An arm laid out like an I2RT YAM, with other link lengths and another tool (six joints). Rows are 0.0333 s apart.
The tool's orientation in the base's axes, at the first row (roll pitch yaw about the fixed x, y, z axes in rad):
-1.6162, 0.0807, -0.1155
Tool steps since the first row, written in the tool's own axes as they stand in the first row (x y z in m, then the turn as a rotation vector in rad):
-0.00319, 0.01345, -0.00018, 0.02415, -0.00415, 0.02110
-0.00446, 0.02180, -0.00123, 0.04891, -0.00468, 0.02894
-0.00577, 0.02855, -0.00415, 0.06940, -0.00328, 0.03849
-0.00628, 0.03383, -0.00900, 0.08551, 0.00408, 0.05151
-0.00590, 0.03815, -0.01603, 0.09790, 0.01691, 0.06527
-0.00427, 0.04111, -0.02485, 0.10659, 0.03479, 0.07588
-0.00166, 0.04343, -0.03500, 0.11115, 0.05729, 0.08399
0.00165, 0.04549, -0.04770, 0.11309, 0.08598, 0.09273
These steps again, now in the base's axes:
-0.00432, -0.00029, -0.01313, 0.02662, 0.01832, 0.00123
-0.00641, -0.00149, -0.02129, 0.05205, 0.02328, -0.00059
-0.00861, -0.00448, -0.02777, 0.07328, 0.03036, -0.00407
-0.01010, -0.00942, -0.03277, 0.09006, 0.04117, -0.01329
-0.01088, -0.01660, -0.03679, 0.10277, 0.05294, -0.02768
-0.01050, -0.02565, -0.03947, 0.11103, 0.06184, -0.04667
-0.00925, -0.03611, -0.04153, 0.11453, 0.06856, -0.06980
-0.00756, -0.04917, -0.04327, 0.11498, 0.07599, -0.09892

